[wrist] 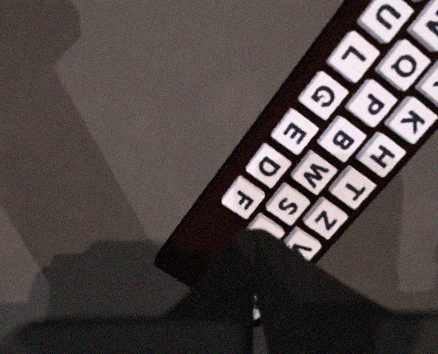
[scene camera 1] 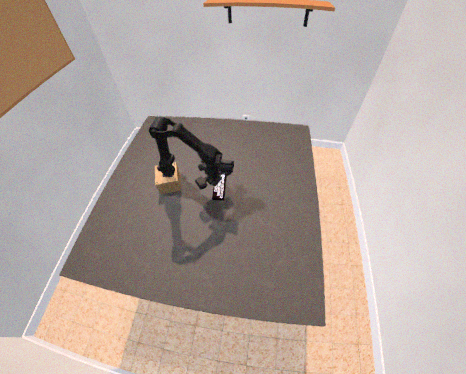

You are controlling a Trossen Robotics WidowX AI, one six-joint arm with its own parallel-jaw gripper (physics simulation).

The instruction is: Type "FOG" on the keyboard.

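Where they show: gripper, fingertip midpoint: [wrist: 250,241] [scene camera 1: 214,185]; arm's base, origin of the base link: [scene camera 1: 168,171].
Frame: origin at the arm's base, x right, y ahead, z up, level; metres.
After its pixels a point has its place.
The dark red keyboard [scene camera 1: 218,198] {x 0.121, y 0.281, z -0.091 m} [wrist: 200,240] {x 0.100, y 0.259, z -0.091 m} lies on the dark mat and runs diagonally in the wrist view, with white lettered keys. The F key [wrist: 243,197] {x 0.069, y 0.262, z -0.085 m} is just above and left of the fingertips, and the G key [wrist: 323,95] {x 0.015, y 0.264, z -0.086 m} is further up the same row. The O key does not show in the wrist view. My gripper [scene camera 1: 215,181] {x 0.069, y 0.262, z -0.044 m} [wrist: 250,241] {x 0.069, y 0.262, z -0.044 m} is shut and empty, over the keyboard's near end. Its fingers partly cover a key [wrist: 270,227] {x 0.074, y 0.281, z -0.085 m} beside the V key [wrist: 300,245] {x 0.074, y 0.298, z -0.085 m}. Their height above the keys is hard to tell.
The arm stands on a wooden block [scene camera 1: 167,184] {x 0.069, y 0.000, z -0.026 m} at the left of the dark mat [scene camera 1: 260,270] {x 0.509, y 0.489, z -0.103 m}. Shadows of the arm fall across the mat. An orange shelf [scene camera 1: 270,4] is on the far wall, and a brown panel [scene camera 1: 30,50] is at upper left.
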